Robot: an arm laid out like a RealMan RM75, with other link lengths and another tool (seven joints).
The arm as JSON. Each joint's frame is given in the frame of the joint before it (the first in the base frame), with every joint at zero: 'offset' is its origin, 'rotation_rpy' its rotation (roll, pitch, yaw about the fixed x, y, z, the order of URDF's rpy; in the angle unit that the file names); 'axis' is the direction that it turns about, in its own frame. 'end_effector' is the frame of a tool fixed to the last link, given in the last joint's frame.
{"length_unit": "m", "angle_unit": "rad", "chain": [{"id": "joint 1", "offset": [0.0, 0.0, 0.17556], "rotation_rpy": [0.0, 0.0, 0.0], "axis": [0.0, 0.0, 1.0]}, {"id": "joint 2", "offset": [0.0, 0.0, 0.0], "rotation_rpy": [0.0, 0.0, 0.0], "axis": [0.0, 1.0, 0.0]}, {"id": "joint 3", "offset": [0.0, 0.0, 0.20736], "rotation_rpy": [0.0, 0.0, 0.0], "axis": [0.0, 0.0, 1.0]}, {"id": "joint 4", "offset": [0.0, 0.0, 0.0], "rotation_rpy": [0.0, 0.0, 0.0], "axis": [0.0, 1.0, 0.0]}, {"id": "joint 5", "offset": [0.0, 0.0, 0.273], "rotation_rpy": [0.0, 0.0, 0.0], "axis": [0.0, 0.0, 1.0]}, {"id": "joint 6", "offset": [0.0, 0.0, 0.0], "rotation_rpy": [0.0, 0.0, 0.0], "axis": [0.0, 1.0, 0.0]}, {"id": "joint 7", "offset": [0.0, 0.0, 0.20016], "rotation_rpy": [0.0, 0.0, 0.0], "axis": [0.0, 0.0, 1.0]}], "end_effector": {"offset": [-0.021, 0.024, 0.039], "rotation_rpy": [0.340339, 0.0, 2.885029]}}
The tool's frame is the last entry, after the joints.
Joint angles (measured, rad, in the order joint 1, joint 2, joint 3, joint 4, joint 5, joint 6, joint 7), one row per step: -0.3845 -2.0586 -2.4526 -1.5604 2.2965 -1.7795 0.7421; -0.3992 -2.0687 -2.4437 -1.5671 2.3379 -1.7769 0.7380; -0.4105 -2.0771 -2.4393 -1.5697 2.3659 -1.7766 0.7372; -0.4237 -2.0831 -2.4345 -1.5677 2.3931 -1.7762 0.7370; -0.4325 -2.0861 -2.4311 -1.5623 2.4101 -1.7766 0.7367; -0.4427 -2.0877 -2.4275 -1.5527 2.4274 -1.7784 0.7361; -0.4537 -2.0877 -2.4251 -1.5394 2.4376 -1.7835 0.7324; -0.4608 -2.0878 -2.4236 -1.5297 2.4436 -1.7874 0.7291; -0.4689 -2.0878 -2.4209 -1.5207 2.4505 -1.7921 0.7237; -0.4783 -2.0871 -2.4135 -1.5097 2.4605 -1.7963 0.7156; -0.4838 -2.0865 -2.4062 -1.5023 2.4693 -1.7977 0.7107
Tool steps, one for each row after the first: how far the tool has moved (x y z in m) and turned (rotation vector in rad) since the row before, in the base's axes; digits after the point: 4 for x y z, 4 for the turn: -0.0006 0.0020 -0.0036 -0.0083 0.0263 0.0087; -0.0002 0.0011 -0.0030 -0.0074 0.0156 0.0045; -0.0002 0.0015 -0.0031 -0.0092 0.0153 0.0038; -0.0005 0.0007 -0.0026 -0.0088 0.0080 0.0041; -0.0007 0.0005 -0.0031 -0.0123 0.0071 0.0054; 0.0005 0.0000 -0.0035 -0.0152 -0.0011 0.0057; 0.0004 -0.0002 -0.0026 -0.0110 -0.0022 0.0048; 0.0009 -0.0002 -0.0027 -0.0119 -0.0015 0.0054; 0.0009 -0.0001 -0.0036 -0.0158 0.0016 0.0072; 0.0000 0.0000 -0.0027 -0.0111 0.0044 0.0052
